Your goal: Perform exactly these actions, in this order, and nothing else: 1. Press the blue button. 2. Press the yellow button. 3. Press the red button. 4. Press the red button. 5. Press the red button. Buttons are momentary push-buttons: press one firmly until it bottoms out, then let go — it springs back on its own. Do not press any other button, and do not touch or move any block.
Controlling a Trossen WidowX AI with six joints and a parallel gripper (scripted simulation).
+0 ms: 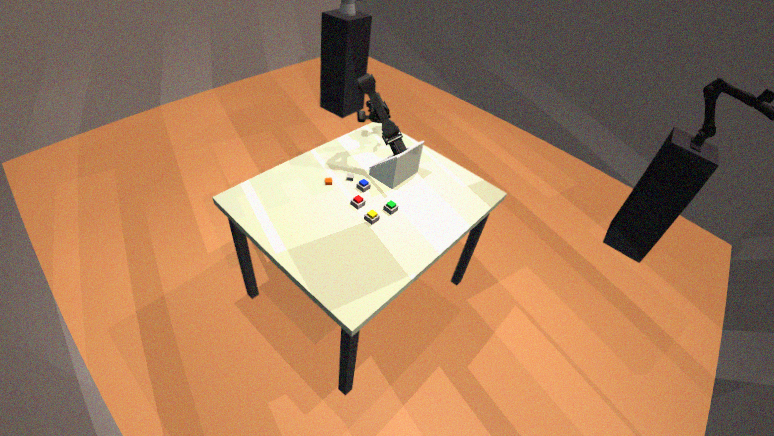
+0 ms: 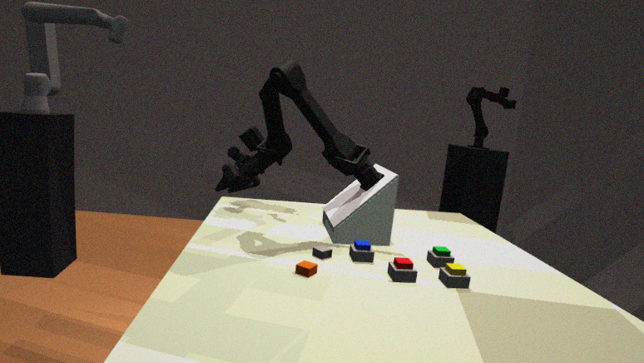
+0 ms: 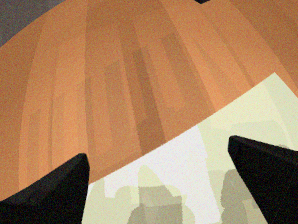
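My gripper tip is now 51 cm short of the orange block, 21 cm to the right of it and 4 cm above it. Round my gripper tip: small grey block 41 cm ahead, 26 cm to the left, 4 cm below; blue button 42 cm ahead, 35 cm to the left, 2 cm below; red button 53 cm ahead, 41 cm to the left, 2 cm below.
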